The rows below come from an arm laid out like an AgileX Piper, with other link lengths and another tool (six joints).
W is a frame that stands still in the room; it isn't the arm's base.
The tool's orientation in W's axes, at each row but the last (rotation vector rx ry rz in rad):
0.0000 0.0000 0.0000
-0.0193 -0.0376 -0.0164
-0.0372 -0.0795 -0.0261
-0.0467 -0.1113 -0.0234
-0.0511 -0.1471 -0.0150
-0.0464 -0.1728 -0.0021
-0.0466 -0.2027 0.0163
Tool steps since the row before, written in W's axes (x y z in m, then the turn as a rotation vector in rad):
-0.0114 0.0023 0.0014 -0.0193 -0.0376 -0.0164
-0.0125 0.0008 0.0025 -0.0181 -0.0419 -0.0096
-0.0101 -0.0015 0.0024 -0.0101 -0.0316 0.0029
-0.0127 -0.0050 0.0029 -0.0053 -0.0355 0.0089
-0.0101 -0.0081 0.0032 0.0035 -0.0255 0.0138
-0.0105 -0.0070 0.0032 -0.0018 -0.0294 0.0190
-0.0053 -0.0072 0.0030 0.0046 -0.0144 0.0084
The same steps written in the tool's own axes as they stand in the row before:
-0.0114 0.0023 0.0014 -0.0193 -0.0376 -0.0164
-0.0124 0.0005 0.0030 -0.0178 -0.0420 -0.0097
-0.0098 -0.0019 0.0031 -0.0091 -0.0320 0.0025
-0.0122 -0.0055 0.0040 -0.0035 -0.0360 0.0077
-0.0094 -0.0084 0.0042 0.0058 -0.0261 0.0118
-0.0098 -0.0072 0.0046 0.0014 -0.0303 0.0176
-0.0047 -0.0073 0.0037 0.0059 -0.0148 0.0066

